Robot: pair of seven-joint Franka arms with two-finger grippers.
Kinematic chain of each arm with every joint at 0, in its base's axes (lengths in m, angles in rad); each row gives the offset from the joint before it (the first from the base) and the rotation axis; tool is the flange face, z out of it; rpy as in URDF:
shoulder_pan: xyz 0 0 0.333 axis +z
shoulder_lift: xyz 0 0 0 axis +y
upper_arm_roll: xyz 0 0 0.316 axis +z
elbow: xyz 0.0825 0 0 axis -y
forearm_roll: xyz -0.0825 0 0.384 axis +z
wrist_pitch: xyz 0 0 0 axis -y
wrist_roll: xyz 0.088 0 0 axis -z
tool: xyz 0 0 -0.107 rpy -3.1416 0 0
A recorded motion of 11 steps. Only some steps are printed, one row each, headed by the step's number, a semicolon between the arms.
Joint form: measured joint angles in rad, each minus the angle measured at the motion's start. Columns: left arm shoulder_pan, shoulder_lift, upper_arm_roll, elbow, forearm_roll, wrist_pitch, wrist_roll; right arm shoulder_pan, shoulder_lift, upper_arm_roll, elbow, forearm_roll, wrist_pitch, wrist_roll.
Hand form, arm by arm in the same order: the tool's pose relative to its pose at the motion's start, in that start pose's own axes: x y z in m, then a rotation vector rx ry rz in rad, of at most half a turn. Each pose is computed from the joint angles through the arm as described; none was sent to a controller.
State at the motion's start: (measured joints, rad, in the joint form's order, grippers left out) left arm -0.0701 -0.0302 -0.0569 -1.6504 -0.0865 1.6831 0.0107; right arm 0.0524 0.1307 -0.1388 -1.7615 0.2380 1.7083 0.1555
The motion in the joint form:
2: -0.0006 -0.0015 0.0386 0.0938 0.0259 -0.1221 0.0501; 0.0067 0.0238 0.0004 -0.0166 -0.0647 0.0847 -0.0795
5: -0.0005 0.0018 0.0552 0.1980 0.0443 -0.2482 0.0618; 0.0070 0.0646 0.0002 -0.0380 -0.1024 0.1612 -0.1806
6: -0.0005 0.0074 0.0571 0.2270 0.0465 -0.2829 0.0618; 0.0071 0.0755 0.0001 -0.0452 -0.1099 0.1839 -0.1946
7: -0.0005 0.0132 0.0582 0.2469 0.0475 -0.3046 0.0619; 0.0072 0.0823 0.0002 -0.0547 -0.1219 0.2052 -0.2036
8: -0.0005 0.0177 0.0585 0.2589 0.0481 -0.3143 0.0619; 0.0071 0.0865 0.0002 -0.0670 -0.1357 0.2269 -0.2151
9: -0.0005 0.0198 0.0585 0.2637 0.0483 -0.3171 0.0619; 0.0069 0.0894 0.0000 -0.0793 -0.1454 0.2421 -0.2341
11: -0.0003 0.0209 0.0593 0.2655 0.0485 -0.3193 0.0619; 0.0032 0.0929 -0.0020 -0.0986 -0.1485 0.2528 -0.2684
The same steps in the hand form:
2: -0.0090 -0.0198 -0.0365 0.0253 -0.0252 0.0205; 0.0136 0.0035 0.0138 -0.0639 0.0520 -0.0898
5: -0.0208 -0.0267 -0.0732 0.0425 -0.0506 0.0193; 0.0293 0.0100 0.0391 -0.1100 0.0674 -0.1911
6: -0.0231 -0.0271 -0.0806 0.0441 -0.0620 0.0178; 0.0333 0.0117 0.0464 -0.1196 0.0722 -0.2052
7: -0.0240 -0.0274 -0.0847 0.0447 -0.0696 0.0170; 0.0360 0.0137 0.0526 -0.1326 0.0775 -0.2164
8: -0.0238 -0.0274 -0.0868 0.0452 -0.0718 0.0168; 0.0378 0.0161 0.0586 -0.1470 0.0827 -0.2307
9: -0.0235 -0.0274 -0.0876 0.0454 -0.0719 0.0169; 0.0386 0.0185 0.0644 -0.1579 0.0818 -0.2510
11: -0.0235 -0.0279 -0.0877 0.0455 -0.0734 0.0158; 0.0387 0.0247 0.0737 -0.1634 0.0681 -0.2778

